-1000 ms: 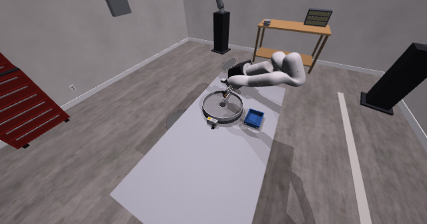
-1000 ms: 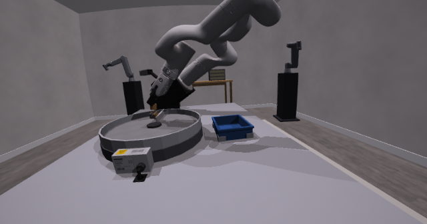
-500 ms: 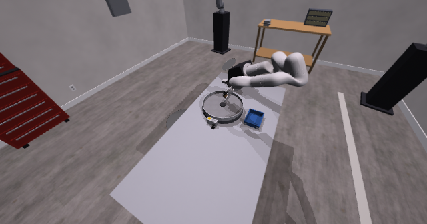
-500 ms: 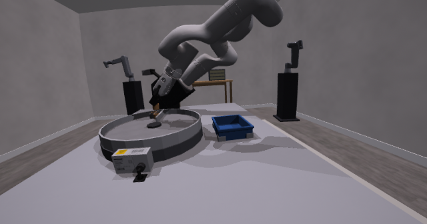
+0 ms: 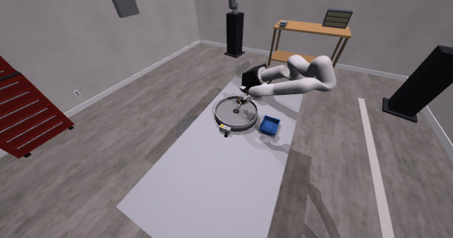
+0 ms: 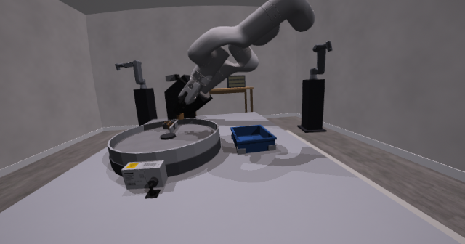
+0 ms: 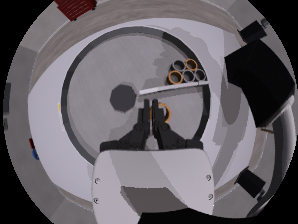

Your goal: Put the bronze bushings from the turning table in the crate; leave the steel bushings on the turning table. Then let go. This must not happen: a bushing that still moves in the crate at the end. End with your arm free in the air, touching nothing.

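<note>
Right now the blue crate is 10 mm ahead of my hand, 310 mm to the left of it and 130 mm below it. Also, from my hand: grey turning table: 80 mm ahead, 30 mm to the right, 110 mm below.
</note>
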